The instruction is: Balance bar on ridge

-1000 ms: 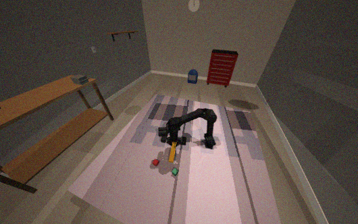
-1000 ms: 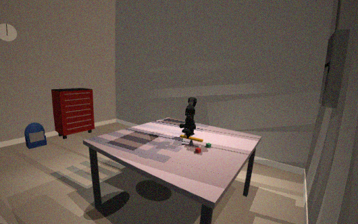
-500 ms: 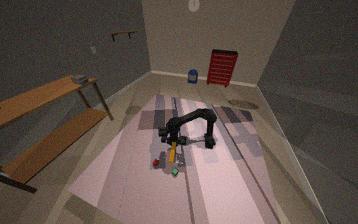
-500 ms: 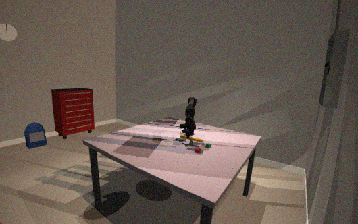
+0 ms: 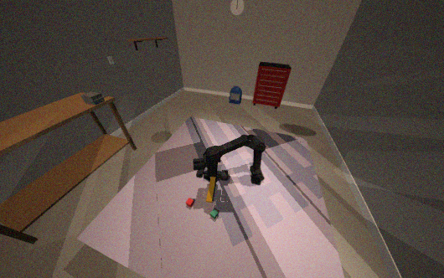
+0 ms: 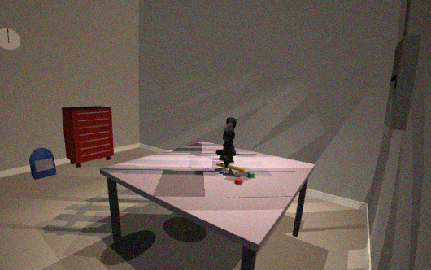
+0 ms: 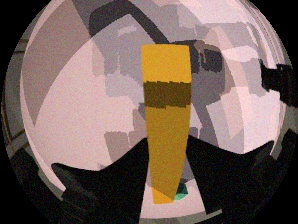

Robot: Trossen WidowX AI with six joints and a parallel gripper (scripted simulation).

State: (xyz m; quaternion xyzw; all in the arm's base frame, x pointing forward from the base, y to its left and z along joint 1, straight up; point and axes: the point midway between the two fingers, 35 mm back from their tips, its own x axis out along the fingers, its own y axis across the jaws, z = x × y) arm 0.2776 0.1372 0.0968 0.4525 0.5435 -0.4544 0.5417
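Now: gripper tip 30 mm to the right of the yellow bar. Also, from my gripper tip: green cube: 170 mm to the left, 70 mm behind, 50 mm below; then red cube: 150 mm to the left, 90 mm ahead, 50 mm below.
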